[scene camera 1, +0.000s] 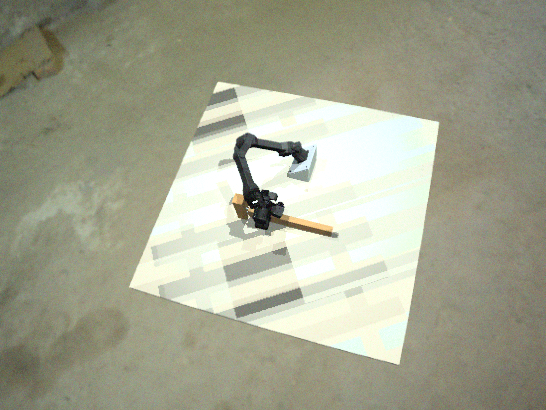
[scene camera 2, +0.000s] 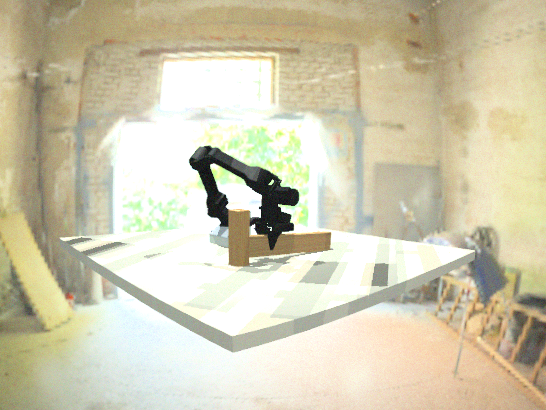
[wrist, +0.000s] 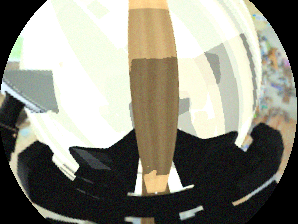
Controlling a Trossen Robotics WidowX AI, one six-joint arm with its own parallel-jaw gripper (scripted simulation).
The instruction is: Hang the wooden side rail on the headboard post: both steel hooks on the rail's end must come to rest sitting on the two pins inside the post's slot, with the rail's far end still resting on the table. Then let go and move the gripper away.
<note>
In view: my gripper (scene camera 2: 268, 249) and a wooden side rail (scene camera 2: 288, 243).
My gripper shows as well in the wrist view (wrist: 152, 126).
</note>
